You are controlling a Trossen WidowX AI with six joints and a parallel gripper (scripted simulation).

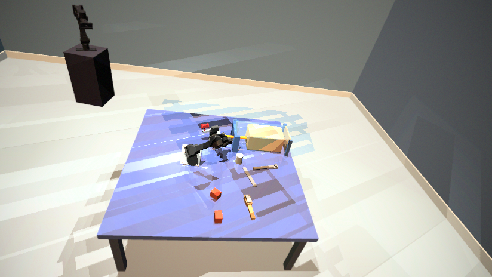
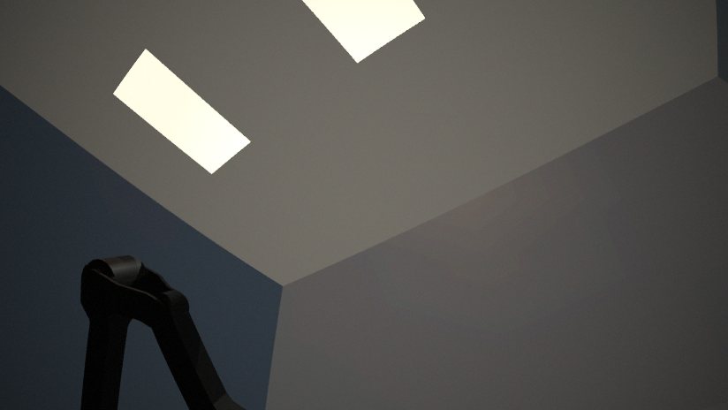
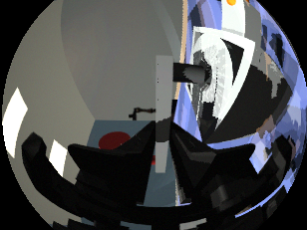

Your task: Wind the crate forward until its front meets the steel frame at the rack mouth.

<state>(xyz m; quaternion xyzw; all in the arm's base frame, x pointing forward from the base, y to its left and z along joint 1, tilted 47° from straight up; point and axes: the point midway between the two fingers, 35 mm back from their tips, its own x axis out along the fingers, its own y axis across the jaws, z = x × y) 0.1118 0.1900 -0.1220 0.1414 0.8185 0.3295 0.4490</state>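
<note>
Right now the winch handle is 10 mm behind my gripper tip, 10 mm to the right of it and 10 mm above it. Also, from my gripper tip: red piece 40 mm behind, 30 mm to the right, 40 mm above; then blue steel frame 200 mm ahead, 50 mm to the left, 20 mm below; then grey winch 30 mm ahead, 20 mm to the left, 90 mm below.
</note>
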